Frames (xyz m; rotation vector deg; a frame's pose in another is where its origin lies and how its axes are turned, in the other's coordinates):
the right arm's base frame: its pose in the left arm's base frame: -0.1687 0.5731 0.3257 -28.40 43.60 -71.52
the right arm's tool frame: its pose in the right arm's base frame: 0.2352 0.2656 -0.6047 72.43 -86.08 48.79
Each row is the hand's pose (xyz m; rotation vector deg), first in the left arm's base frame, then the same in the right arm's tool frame.
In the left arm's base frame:
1: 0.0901 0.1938 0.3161 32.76 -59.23 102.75
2: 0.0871 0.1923 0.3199 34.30 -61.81 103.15
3: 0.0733 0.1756 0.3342 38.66 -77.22 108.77
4: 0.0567 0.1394 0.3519 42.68 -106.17 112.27
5: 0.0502 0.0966 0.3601 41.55 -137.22 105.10
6: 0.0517 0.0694 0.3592 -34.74 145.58 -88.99
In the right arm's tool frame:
1: 0.8352 -0.1470 -0.1035 76.37 -12.38 75.80
2: 0.8371 -0.1483 -0.0990 77.68 -15.16 75.06
3: 0.8446 -0.1640 -0.0797 82.90 -32.54 75.32
4: 0.8562 -0.1988 -0.0562 85.49 -62.98 71.99
5: 0.8659 -0.2406 -0.0462 79.32 -91.97 63.02
6: 0.8697 -0.2676 -0.0479 70.95 -107.26 55.60

